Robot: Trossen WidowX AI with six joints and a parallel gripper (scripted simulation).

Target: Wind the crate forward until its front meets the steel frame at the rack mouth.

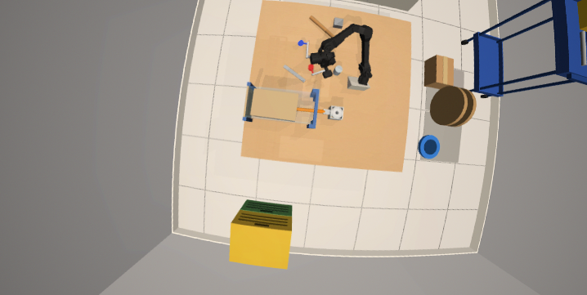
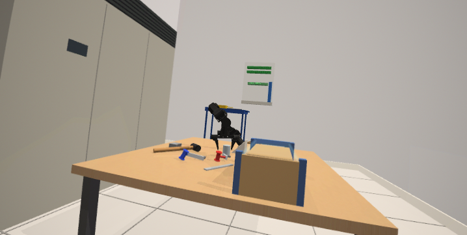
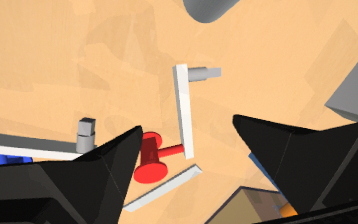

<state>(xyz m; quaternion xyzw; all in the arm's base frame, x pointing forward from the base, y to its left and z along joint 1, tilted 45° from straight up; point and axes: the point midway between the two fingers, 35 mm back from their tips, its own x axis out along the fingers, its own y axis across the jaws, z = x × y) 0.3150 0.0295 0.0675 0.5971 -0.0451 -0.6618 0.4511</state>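
The red-knobbed crank handle lies 20 mm ahead of my gripper tip, 10 mm to the left of it and 40 mm below it. The rest, counted from my gripper tip: red grip: 70 mm ahead, 30 mm below; then blue-knobbed crank: 140 mm ahead, 160 mm to the right, 40 mm below; then flat grey bar: 190 mm ahead, 50 mm to the left, 60 mm below.
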